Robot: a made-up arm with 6 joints. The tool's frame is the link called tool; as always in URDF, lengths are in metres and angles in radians. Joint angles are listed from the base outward.
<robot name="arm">
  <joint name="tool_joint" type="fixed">
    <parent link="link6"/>
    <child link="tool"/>
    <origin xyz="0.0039 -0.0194 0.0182" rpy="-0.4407 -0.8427 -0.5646"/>
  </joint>
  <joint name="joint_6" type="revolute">
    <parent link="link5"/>
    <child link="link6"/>
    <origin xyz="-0.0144 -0.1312 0.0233" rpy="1.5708 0 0"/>
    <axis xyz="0 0 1"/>
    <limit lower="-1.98" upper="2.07"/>
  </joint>
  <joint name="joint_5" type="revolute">
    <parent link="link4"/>
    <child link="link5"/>
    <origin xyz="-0.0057 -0.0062 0.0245" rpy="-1.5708 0 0"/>
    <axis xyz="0 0 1"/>
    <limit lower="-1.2" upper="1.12"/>
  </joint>
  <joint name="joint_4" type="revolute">
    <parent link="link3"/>
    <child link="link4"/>
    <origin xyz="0.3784 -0.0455 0.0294" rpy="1.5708 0 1.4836"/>
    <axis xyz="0 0 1"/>
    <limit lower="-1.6" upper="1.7"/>
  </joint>
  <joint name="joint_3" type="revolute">
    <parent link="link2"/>
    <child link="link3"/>
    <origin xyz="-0.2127 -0.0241 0.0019" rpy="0 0 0"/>
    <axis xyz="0 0 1"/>
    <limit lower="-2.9" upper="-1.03"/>
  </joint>
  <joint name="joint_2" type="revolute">
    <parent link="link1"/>
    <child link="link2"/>
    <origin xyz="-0.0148 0.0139 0.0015" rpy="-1.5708 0 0"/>
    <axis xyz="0 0 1"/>
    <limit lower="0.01" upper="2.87"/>
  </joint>
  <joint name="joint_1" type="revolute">
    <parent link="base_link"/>
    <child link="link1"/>
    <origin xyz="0.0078 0.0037 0.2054" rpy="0 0 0"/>
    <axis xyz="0 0 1"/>
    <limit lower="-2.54" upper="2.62"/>
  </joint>
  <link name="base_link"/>
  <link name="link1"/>
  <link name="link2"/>
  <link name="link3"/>
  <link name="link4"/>
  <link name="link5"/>
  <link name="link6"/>
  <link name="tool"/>
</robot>
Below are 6 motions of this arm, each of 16 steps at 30 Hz.
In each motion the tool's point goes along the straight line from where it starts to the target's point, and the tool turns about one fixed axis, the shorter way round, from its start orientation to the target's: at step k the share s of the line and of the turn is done. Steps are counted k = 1, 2, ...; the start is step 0. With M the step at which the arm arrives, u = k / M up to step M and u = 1 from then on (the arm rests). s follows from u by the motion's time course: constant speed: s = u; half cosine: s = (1 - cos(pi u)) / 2; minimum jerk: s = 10 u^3 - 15 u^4 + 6 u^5.
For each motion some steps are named. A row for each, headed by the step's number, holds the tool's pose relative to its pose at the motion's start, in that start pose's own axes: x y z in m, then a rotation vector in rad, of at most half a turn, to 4 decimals.
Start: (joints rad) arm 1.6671 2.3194 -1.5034 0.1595 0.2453 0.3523
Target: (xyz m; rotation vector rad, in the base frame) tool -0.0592 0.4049 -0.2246 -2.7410 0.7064 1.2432
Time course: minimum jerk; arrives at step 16
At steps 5, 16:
5: 0.0378 0.0073 -0.0203 -0.0934 0.1207 -0.0262
16: 0.2102 0.0405 -0.1128 -0.5188 0.6707 -0.1454

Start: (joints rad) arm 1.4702 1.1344 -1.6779 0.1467 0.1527 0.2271
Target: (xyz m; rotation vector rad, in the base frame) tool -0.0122 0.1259 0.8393 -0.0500 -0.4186 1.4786
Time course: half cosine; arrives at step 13
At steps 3, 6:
3: -0.0324 -0.0073 0.0013 0.0404 -0.0643 -0.0065
6: -0.1135 -0.0257 0.0044 0.1413 -0.2250 -0.0229

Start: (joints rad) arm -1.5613 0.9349 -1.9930 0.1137 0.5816 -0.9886
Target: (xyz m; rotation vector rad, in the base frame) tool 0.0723 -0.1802 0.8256 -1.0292 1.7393 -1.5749
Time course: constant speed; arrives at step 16
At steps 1, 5, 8, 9, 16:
1: 0.0006 0.0034 0.0022 -0.0074 -0.0094 0.0172
5: 0.0029 0.0171 0.0111 -0.0368 -0.0472 0.0860
8: 0.0047 0.0274 0.0178 -0.0589 -0.0755 0.1375
9: 0.0052 0.0308 0.0200 -0.0662 -0.0850 0.1547
16: 0.0093 0.0548 0.0356 -0.1177 -0.1511 0.2751

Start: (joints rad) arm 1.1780 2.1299 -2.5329 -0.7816 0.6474 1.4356
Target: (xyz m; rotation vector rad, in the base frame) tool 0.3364 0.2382 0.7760 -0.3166 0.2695 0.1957
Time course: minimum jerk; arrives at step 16
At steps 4, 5, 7, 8, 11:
4: -0.0302 -0.0282 -0.0020 0.0263 -0.0237 -0.0769
5: -0.0525 -0.0490 -0.0035 0.0457 -0.0412 -0.1337
7: -0.1120 -0.1046 -0.0074 0.0975 -0.0879 -0.2853
8: -0.1459 -0.1361 -0.0097 0.1270 -0.1144 -0.3715
11: -0.2392 -0.2232 -0.0158 0.2083 -0.1877 -0.6092

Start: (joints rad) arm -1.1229 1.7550 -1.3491 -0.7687 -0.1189 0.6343
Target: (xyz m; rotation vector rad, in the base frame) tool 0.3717 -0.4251 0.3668 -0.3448 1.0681 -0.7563
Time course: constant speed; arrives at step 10
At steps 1, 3, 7, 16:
1: -0.0123 -0.0020 0.0053 0.0211 -0.0303 0.0105
3: -0.0369 -0.0059 0.0159 0.0633 -0.0910 0.0315
7: -0.0860 -0.0139 0.0371 0.1477 -0.2123 0.0735
16: -0.1229 -0.0198 0.0530 0.2109 -0.3033 0.1050

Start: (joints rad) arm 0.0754 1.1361 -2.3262 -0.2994 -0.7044 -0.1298
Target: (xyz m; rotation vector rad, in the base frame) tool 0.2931 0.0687 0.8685 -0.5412 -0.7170 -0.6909
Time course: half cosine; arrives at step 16
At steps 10, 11, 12, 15, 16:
10: -0.0204 0.2214 -0.0906 0.1620 0.1906 0.2993
11: -0.0230 0.2491 -0.1019 0.1823 0.2144 0.3367
12: -0.0252 0.2733 -0.1118 0.2000 0.2353 0.3695
15: -0.0293 0.3172 -0.1297 0.2321 0.2730 0.4288
16: -0.0295 0.3202 -0.1310 0.2344 0.2757 0.4329

